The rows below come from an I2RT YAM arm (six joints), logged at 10 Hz.
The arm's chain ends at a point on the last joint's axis. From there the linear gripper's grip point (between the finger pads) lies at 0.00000 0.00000 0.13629 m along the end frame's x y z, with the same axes.
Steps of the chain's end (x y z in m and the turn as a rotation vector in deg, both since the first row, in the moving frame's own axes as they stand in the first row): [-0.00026, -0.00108, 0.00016, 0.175, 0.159, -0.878]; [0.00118, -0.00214, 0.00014, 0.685, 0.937, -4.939]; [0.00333, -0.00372, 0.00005, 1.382, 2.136, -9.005]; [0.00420, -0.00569, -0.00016, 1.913, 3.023, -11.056]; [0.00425, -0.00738, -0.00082, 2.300, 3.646, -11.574]
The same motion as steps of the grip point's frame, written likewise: [0.00012, -0.00150, 0.00016, 0.175, 0.159, -0.878]; [0.00334, -0.00386, 0.00011, 0.685, 0.937, -4.939]; [0.00813, -0.00739, -0.00008, 1.382, 2.136, -9.005]; [0.01090, -0.01090, -0.00042, 1.913, 3.023, -11.056]; [0.01231, -0.01368, -0.00120, 2.300, 3.646, -11.574]
